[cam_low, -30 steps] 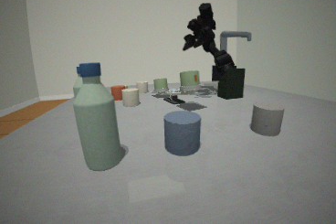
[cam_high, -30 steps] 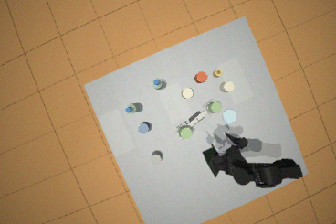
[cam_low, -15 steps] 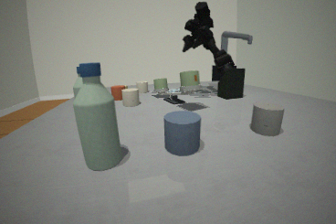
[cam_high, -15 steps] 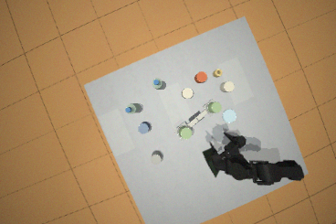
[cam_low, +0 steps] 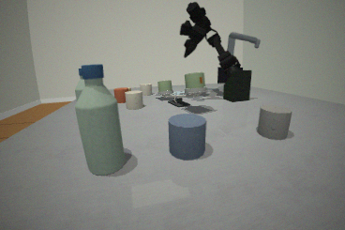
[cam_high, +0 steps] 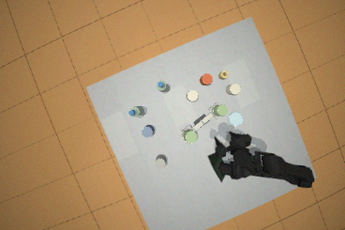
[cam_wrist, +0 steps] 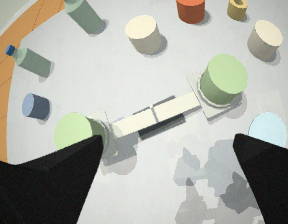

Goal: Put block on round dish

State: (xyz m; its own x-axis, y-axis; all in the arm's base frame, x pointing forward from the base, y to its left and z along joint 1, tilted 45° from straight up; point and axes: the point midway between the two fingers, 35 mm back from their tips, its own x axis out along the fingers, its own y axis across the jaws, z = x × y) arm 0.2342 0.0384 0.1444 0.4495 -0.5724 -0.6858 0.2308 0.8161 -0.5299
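Now: gripper tip 18 cm above the teal block, 9 cm to the left of it and 8 cm short of it. The rest, counted from my gripper tip: white balance (19 cm below, 6 cm ahead, 4 cm to the left); then orange cylinder (28 cm ahead, 18 cm below, 12 cm to the right); then pale blue round dish (21 cm below, 18 cm to the right, 4 cm behind).
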